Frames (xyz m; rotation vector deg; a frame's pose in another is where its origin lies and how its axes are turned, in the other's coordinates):
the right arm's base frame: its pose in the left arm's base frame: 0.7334 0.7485 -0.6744 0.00 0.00 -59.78
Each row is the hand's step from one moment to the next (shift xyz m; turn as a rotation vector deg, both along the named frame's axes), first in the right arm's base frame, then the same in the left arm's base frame.
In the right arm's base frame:
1: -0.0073 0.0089 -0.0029 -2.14 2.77 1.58
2: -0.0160 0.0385 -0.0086 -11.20 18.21 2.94
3: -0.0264 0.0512 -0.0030 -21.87 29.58 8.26
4: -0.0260 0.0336 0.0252 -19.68 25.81 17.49
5: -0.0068 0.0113 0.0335 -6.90 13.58 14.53
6: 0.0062 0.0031 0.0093 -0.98 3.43 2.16
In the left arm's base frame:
1: 0.0040 0.0108 -0.0029 1.32 3.24 1.58
2: 0.0252 0.0332 -0.0086 10.10 18.84 2.94
3: 0.0310 0.0486 -0.0030 14.55 33.79 8.26
4: 0.0159 0.0394 0.0252 12.40 30.00 17.49
5: 0.0063 0.0116 0.0335 8.26 12.80 14.53
6: 0.0058 -0.0038 0.0093 2.47 2.57 2.16

